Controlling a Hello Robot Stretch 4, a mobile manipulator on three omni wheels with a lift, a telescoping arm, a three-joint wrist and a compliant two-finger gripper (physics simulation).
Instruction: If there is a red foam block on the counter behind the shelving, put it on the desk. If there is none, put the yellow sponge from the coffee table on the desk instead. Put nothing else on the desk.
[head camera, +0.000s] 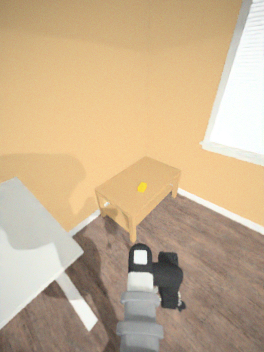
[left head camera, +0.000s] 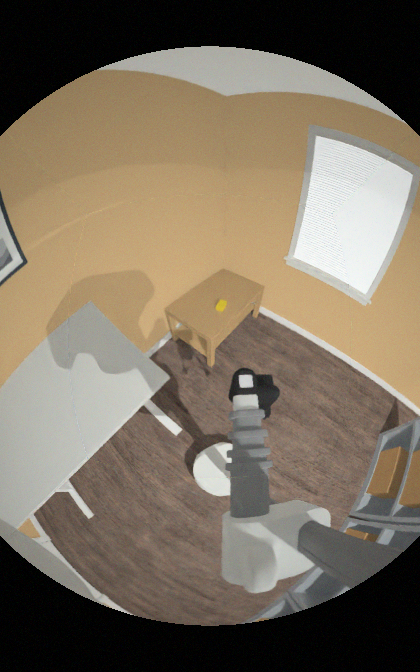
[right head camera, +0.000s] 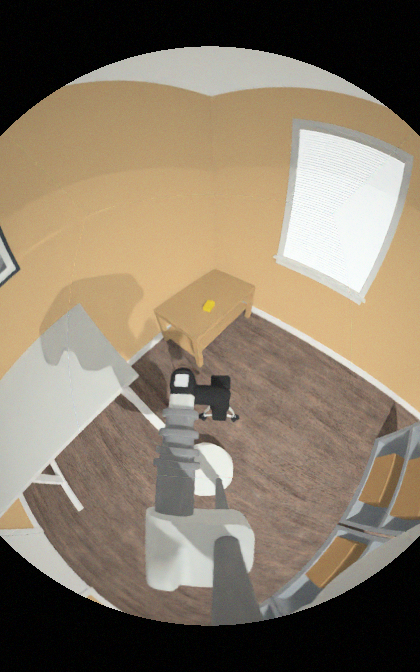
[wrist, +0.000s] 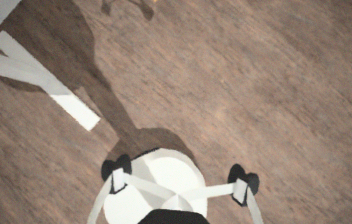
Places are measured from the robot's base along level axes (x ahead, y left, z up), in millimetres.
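Pixels of known places: gripper, between the fingertips: (wrist: 179, 171).
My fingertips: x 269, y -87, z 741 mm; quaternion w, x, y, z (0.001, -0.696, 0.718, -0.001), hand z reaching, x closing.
Behind a point stands the place of what it marks.
The yellow sponge (head camera: 142, 187) {x 1263, y -7, z 468 mm} (left head camera: 221, 305) (right head camera: 209, 306) lies on the wooden coffee table (head camera: 117, 192) {x 1230, y 252, z 423 mm} (left head camera: 192, 307) (right head camera: 182, 310) in the room's corner. The desk (head camera: 30, 250) {x 376, y 446, z 923 mm} (left head camera: 75, 400) (right head camera: 60, 390) has a light top and stands at the left. My gripper (right head camera: 219, 417) (wrist: 179, 171) {x 269, y -87, z 741 mm} is open, with its two fingertips well apart and no object between them. It points down over the floor, on the near side of the coffee table and right of the desk. The counter and a red foam block do not show in these views.
Grey shelving (left head camera: 376, 462) (right head camera: 367, 467) with brown boxes stands at the right. My round white base (left head camera: 212, 470) (right head camera: 215, 467) (wrist: 175, 175) {x 125, y -70, z 187 mm} is below the arm. A white desk leg (head camera: 77, 302) (left head camera: 162, 417) (right head camera: 142, 407) (wrist: 75, 107) reaches out over the floor. A window is in the right wall.
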